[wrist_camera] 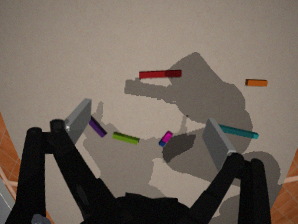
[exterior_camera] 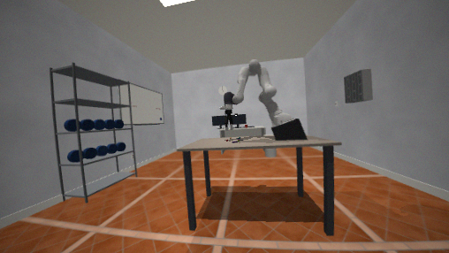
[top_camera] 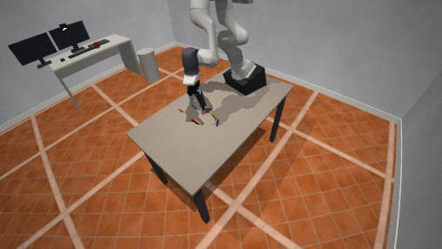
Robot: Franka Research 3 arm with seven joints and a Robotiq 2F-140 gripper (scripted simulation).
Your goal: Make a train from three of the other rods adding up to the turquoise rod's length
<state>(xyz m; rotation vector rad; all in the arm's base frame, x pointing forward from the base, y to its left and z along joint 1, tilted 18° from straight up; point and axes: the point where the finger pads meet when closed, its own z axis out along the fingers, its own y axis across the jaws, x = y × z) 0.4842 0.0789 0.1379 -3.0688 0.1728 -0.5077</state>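
My gripper is now 30 mm short of the red rod, 10 mm to the left of it and 120 mm above it. The rest, counted from my hand: small blue rod (100 mm behind, 30 mm to the right, 120 mm below); magenta rod (90 mm behind, 30 mm to the right, 120 mm below); lime rod (100 mm behind, 50 mm to the left, 120 mm below).
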